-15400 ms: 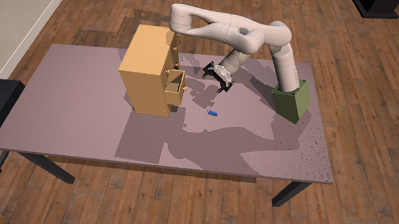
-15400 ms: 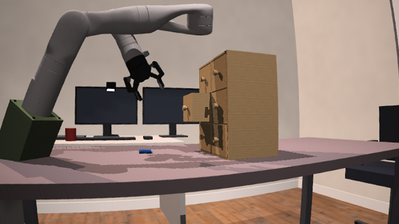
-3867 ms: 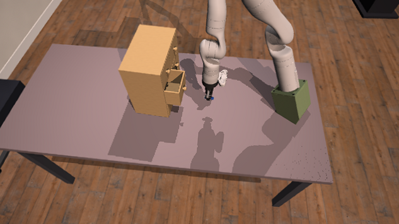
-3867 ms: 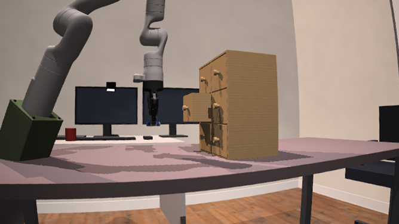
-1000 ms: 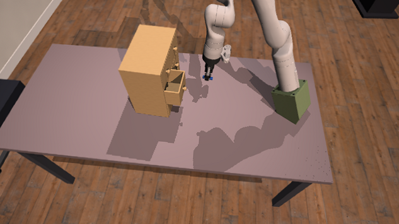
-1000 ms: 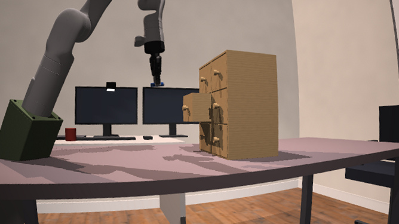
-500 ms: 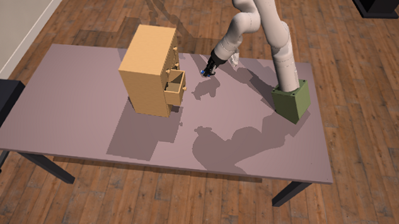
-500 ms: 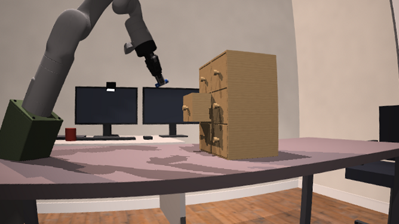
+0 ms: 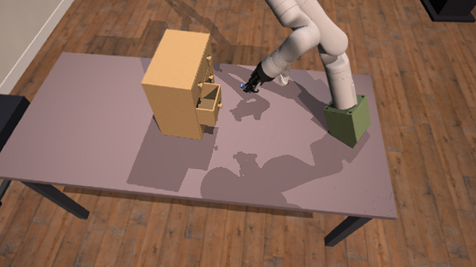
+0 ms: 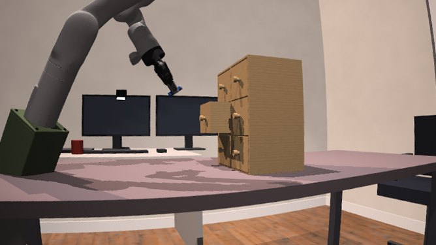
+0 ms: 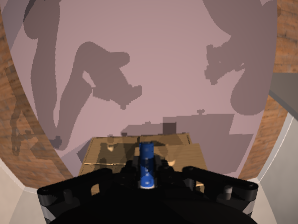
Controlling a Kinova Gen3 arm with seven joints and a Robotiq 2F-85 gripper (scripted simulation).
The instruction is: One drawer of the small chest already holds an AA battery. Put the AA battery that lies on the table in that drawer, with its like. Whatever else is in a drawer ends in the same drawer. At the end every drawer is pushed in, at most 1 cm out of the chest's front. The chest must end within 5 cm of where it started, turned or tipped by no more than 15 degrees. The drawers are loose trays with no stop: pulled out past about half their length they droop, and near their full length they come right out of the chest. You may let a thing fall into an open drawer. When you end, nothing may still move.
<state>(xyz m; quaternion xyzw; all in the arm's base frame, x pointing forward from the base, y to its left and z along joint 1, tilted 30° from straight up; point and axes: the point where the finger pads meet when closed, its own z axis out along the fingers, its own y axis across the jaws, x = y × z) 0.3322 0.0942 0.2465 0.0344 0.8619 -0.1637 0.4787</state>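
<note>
My hand is 16 cm short of the small orange thing, 2 cm to the right of it and 14 cm above it. Also, from my hand: small dark object: 22 cm ahead, 3 cm to the right, 25 cm below; blue AA battery: 1 cm ahead, 1 cm below.
</note>
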